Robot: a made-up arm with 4 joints.
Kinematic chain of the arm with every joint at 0, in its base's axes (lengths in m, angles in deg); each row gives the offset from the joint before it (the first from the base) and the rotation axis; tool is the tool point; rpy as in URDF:
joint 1: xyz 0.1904 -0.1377 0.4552 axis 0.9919 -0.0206 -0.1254
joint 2: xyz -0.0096 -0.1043 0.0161 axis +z
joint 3: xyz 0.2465 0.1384 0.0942 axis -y
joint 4: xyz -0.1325 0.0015 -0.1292 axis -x
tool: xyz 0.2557 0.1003 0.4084 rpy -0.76 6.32 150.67
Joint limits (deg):
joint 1: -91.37..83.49
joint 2: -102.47..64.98
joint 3: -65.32..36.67
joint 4: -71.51..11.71
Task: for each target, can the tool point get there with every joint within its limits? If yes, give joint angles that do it. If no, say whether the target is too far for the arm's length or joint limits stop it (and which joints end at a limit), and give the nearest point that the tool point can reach.
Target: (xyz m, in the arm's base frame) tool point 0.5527 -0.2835 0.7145
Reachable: yes | joints 30.24 40.20 -1.17 -56.53
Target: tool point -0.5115 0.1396 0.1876
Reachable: no: joint limits stop it (at a limit: joint 1, joint 2, joint 3, joint 4) | nearest point -0.0953 0.2171 0.2778 | short by 0.433 m
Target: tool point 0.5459 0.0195 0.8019
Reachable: yes | joints -43.77 2.55 3.12 -43.52
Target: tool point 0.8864 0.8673 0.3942
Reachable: no: too far | nearest point 0.6155 0.2836 0.4647 | short by 0.647 m
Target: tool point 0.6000 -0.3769 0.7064
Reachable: yes | joints -9.10 -1.39 -21.08 -61.16
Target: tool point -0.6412 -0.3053 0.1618
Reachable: no: joint limits stop it (at a limit: joint 1, joint 2, joint 4) | nearest point -0.1779 -0.3322 0.0841 | short by 0.470 m
